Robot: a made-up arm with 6 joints.
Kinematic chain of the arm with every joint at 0, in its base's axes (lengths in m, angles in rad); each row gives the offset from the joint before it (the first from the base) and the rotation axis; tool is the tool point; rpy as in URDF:
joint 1: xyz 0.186 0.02 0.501 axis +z
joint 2: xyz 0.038 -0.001 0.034 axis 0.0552 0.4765 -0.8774
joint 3: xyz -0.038 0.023 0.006 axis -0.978 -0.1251 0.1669
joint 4: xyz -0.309 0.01 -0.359 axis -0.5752 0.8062 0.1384
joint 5: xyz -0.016 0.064 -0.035 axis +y
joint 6: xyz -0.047 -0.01 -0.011 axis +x
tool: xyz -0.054 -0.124 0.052 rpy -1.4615 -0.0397 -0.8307
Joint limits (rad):
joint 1: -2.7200..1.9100
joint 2: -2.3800..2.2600
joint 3: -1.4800..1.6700
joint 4: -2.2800..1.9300
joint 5: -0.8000..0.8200
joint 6: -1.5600..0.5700
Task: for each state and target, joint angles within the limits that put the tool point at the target. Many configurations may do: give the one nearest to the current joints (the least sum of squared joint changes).
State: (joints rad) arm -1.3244 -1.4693 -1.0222 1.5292 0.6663 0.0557
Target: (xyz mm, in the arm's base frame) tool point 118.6 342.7 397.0
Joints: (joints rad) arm -1.4673 -1.0355 -1.3644 1.9300 0.5804 0.3306
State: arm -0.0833 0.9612 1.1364 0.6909 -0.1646 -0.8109
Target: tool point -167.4 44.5 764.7
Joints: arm 0.1206 1.1303 1.6700 0.7243 -0.0522 -0.5849
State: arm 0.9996 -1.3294 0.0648 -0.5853 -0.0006 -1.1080
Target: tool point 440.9 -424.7 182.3
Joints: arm 0.2554 -0.9567 0.8771 -0.6630 -0.3248 -0.8908
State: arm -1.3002 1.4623 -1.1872 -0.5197 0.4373 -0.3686
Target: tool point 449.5 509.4 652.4
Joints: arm -0.5550 0.8391 -1.3091 -0.5014 0.3479 -0.4658
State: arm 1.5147 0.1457 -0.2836 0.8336 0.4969 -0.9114
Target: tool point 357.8 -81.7 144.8
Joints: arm 1.8952 -0.5826 0.4084 1.0103 0.4339 -1.2789
